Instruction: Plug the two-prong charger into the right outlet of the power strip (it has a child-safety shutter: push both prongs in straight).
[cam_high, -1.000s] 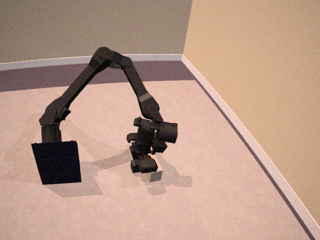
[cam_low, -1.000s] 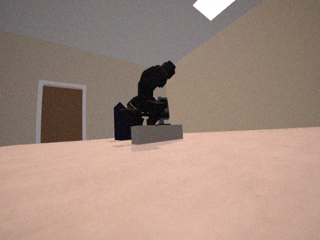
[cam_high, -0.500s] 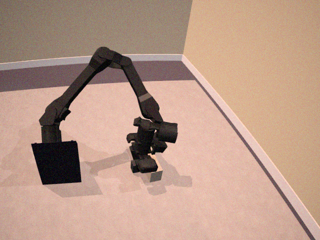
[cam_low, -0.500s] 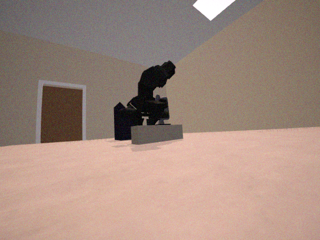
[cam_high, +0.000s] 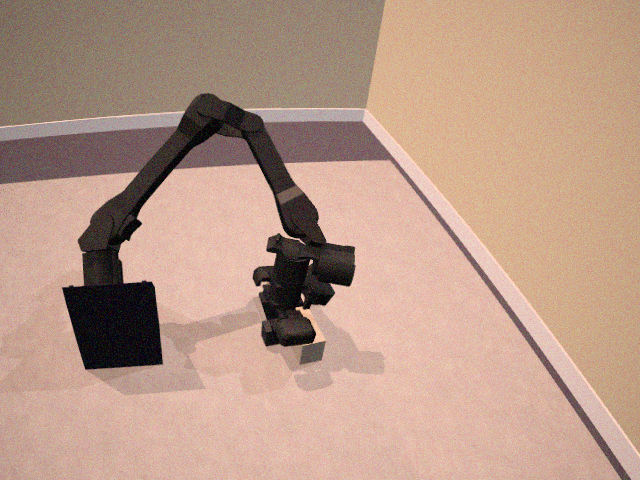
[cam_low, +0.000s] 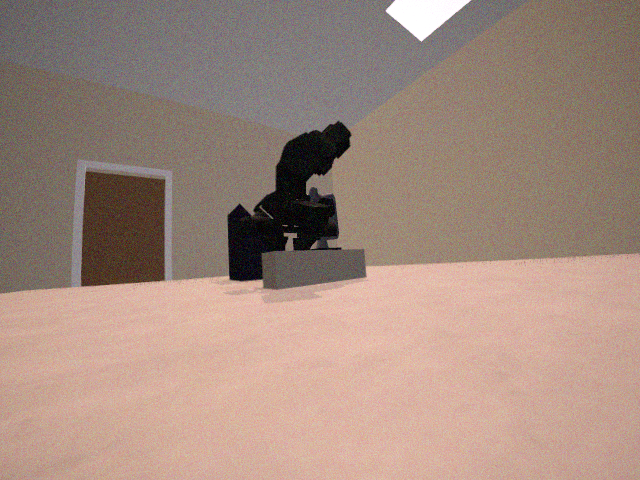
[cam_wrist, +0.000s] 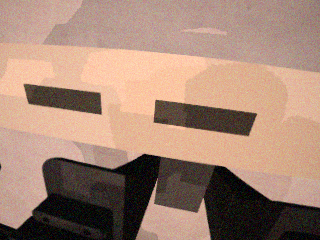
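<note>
My gripper tip is 20 mm short of the charger and 10 mm below it.
</note>
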